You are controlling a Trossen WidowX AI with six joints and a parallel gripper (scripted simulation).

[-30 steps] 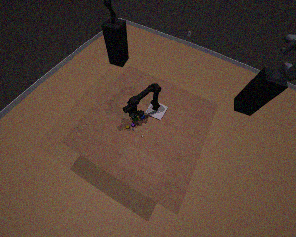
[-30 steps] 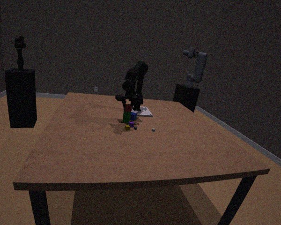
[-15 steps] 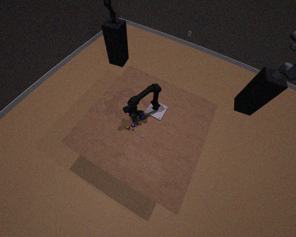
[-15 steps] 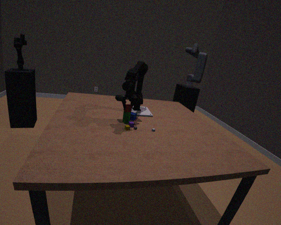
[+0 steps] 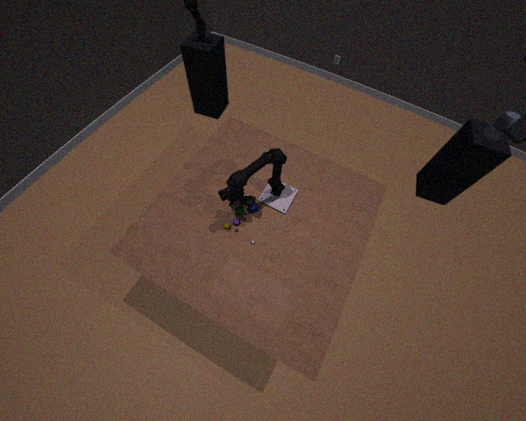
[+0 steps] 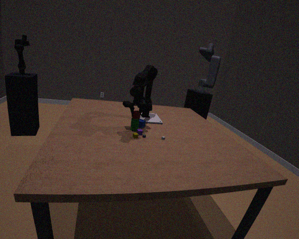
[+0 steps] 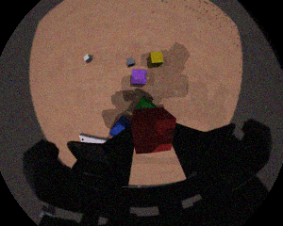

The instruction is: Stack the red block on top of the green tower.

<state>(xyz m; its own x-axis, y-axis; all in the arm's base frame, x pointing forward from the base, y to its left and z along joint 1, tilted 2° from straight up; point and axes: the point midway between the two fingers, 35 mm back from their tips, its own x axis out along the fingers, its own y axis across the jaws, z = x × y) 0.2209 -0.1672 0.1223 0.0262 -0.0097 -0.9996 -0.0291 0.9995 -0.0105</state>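
Right now my gripper tip is 10 mm below the red block. Round my gripper tip: purple block 80 mm ahead, 10 mm to the left, 80 mm below; then yellow block 120 mm ahead, 30 mm to the right, 80 mm below; then blue block 50 mm behind, 70 mm to the left, 70 mm below.
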